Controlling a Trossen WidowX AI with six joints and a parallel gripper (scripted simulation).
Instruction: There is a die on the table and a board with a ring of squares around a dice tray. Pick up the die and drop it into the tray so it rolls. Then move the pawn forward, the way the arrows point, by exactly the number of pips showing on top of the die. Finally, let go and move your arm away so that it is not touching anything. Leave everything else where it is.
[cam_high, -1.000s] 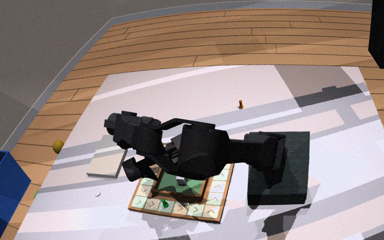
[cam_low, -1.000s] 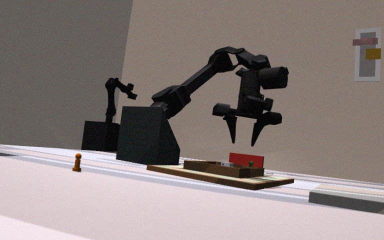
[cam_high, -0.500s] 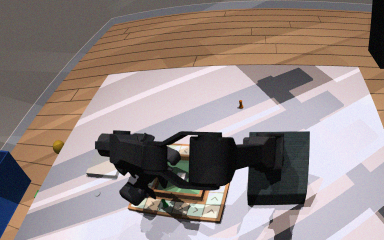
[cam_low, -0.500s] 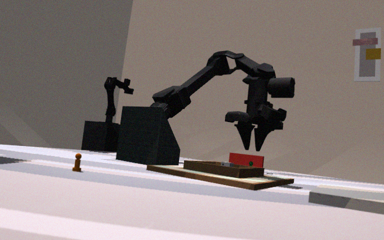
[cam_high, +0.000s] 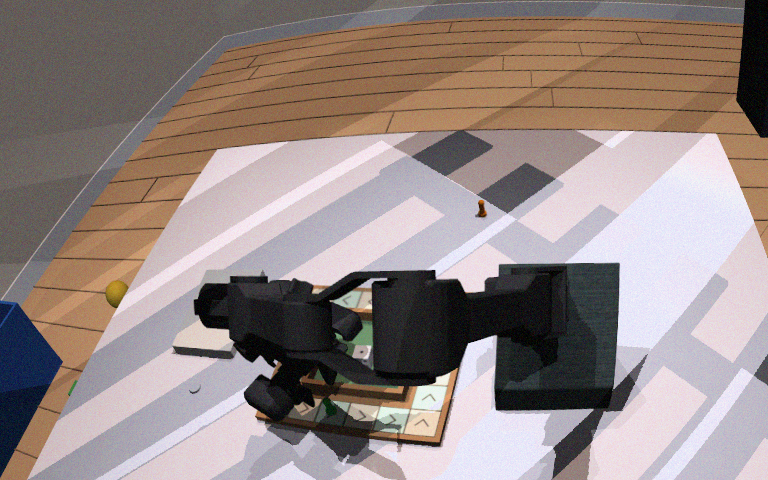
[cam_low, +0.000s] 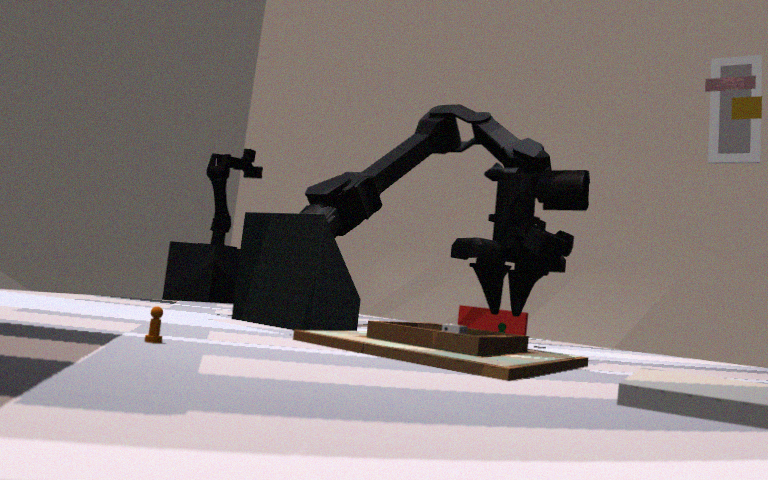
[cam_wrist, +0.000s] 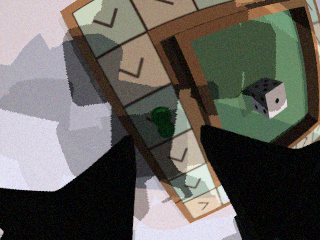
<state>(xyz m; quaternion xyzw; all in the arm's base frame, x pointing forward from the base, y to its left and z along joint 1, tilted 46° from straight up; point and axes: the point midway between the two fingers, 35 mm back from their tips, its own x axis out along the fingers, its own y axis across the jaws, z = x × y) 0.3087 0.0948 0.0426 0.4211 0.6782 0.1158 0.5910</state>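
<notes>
Right now my gripper tip is 3 cm above the green pawn. The rest, counted from my gripper tip: orange pawn: 45 cm to the right, 19 cm behind, 4 cm below; green tray: 11 cm to the right, 5 cm below, 4 cm behind; die: 10 cm to the right, 4 cm behind, 3 cm below.
</notes>
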